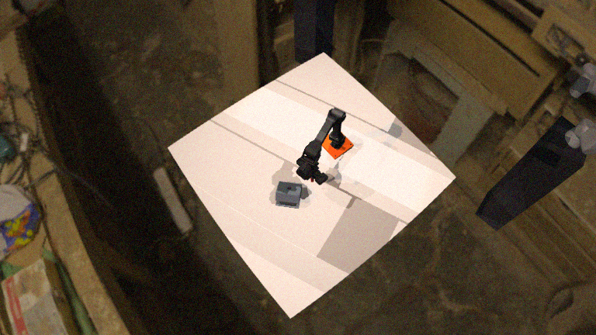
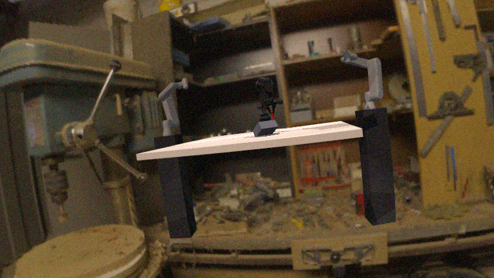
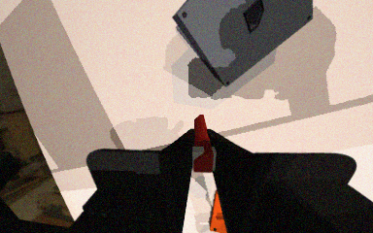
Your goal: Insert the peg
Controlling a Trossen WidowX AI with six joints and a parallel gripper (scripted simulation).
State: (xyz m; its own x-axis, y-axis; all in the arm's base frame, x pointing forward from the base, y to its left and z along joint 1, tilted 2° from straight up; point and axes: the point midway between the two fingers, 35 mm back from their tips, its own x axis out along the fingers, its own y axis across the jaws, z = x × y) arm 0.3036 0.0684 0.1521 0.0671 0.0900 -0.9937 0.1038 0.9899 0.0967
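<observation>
My gripper tip is now 12 cm short of the grey sloped panel, 6 cm to the left of it and 8 cm above it. From my gripper tip the other things lie so: red peg: 2 cm above.
</observation>
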